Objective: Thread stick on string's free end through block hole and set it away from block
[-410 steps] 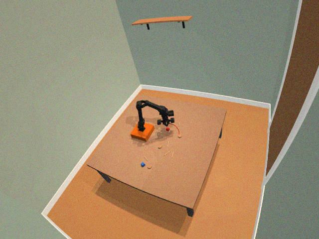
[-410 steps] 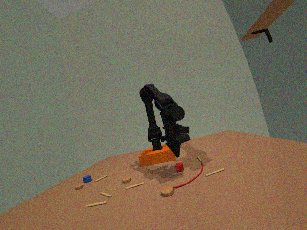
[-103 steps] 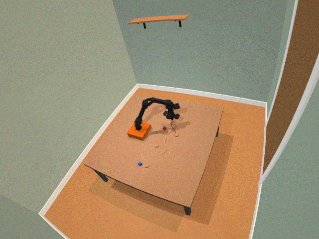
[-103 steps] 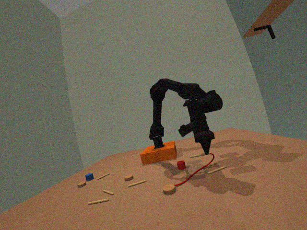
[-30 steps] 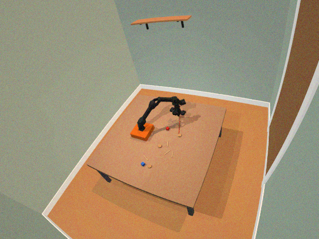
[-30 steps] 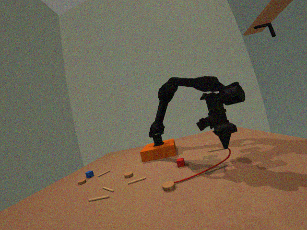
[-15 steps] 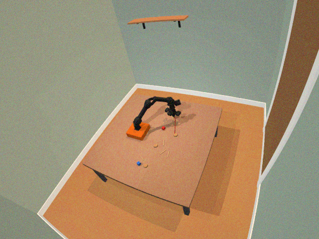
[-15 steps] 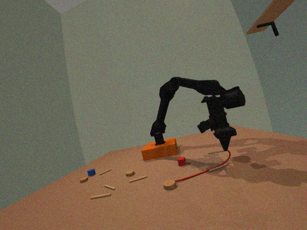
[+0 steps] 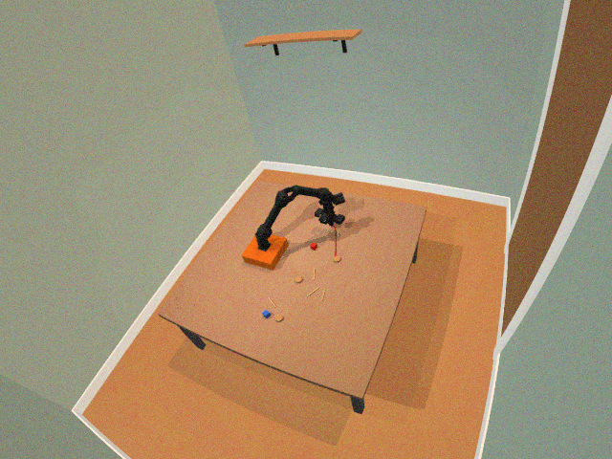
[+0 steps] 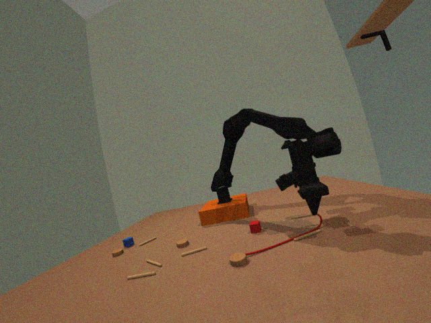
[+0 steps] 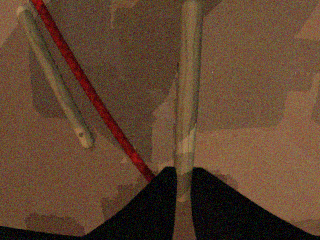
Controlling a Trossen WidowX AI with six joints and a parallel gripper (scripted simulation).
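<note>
Now: gripper tip 18 cm to the left of the red block, 4 cm past it and 2 cm above it. Also, from my gripper tip: thin stick 1 cm to the right; blue cube 69 cm to the right, 6 cm behind, 2 cm below; round wooden button 22 cm to the right, 13 cm ahead, 2 cm below.
</note>
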